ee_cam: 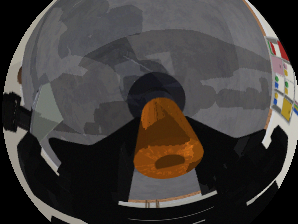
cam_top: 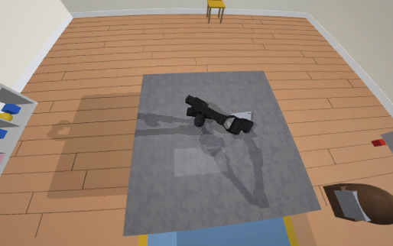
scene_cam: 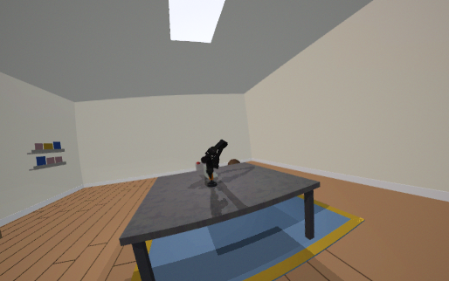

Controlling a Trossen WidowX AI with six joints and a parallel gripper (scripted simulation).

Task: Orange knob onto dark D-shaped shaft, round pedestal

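Now: the dark round pedestal 4 cm below my gripper tip. The rest, counted from my gripper tip: orange knob 2 cm above.
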